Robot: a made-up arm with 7 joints. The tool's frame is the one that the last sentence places.
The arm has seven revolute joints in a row. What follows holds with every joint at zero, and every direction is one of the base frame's.
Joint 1 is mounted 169.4 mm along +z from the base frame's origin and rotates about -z.
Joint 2 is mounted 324.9 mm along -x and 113.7 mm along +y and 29.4 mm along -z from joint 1 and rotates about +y.
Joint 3 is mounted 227.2 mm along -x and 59.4 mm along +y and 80.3 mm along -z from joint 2 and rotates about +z.
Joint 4 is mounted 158 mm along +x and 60.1 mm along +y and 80 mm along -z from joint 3 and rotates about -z.
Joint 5 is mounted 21.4 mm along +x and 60.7 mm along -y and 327.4 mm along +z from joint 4 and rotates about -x.
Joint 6 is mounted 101.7 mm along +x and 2.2 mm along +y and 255.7 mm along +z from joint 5 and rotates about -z.
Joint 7 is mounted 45.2 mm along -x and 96.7 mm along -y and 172.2 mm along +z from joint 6 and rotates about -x.
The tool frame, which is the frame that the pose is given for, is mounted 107.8 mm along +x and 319.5 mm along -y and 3.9 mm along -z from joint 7; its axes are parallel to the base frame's.
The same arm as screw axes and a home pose.
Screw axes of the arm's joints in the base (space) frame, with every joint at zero. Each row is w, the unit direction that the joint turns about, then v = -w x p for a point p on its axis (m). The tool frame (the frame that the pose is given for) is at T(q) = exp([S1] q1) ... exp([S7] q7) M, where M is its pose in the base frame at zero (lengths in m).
S1: w 0 0 -1 v 0 0 0
S2: w 0 1 0 v -0.14 0 -0.3249
S3: w 0 0 1 v 0.1731 0.5521 0
S4: w 0 0 -1 v -0.2332 -0.3941 0
S5: w -1 0 0 v 0 -0.3071 0.1725
S6: w 0 0 -1 v -0.1747 -0.271 0
S7: w -1 0 0 v 0 -0.735 0.078
M: xyz -0.2084 -0.2415 0.7311 (m) rpy 0 0 0 (deg, as in URDF)

